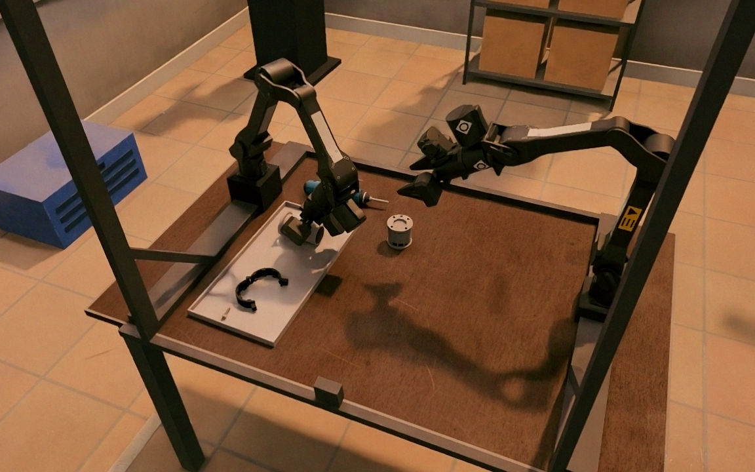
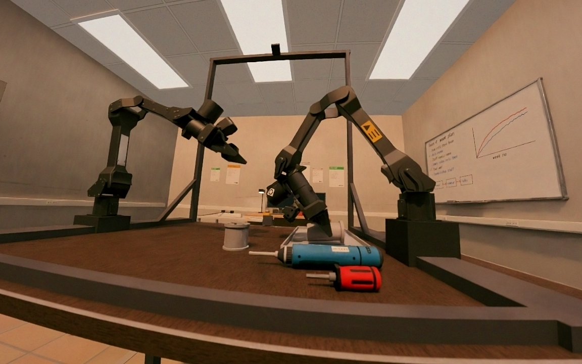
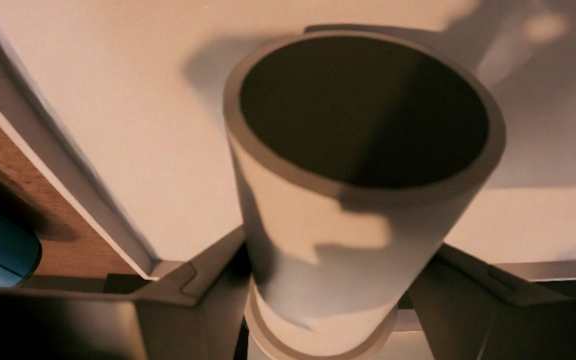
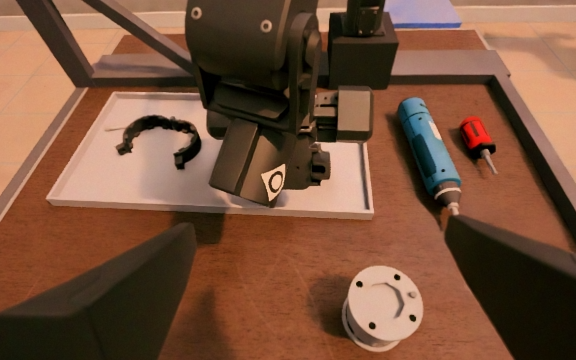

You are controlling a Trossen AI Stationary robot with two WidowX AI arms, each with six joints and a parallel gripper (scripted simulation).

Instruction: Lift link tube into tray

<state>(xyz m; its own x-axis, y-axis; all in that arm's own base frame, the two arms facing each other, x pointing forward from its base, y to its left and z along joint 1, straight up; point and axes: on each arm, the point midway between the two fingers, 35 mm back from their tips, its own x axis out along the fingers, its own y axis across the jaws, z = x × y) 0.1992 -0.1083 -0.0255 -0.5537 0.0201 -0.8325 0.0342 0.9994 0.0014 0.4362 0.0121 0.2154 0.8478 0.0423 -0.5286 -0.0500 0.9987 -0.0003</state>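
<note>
The white tray is 110 mm behind my left hand and 50 mm below it. Also, from my left hand: link tube (20 mm below, 10 mm ahead); then joint module (210 mm to the right, 110 mm ahead, 30 mm below); then small pin (290 mm behind, 50 mm below, 20 mm to the left).
</note>
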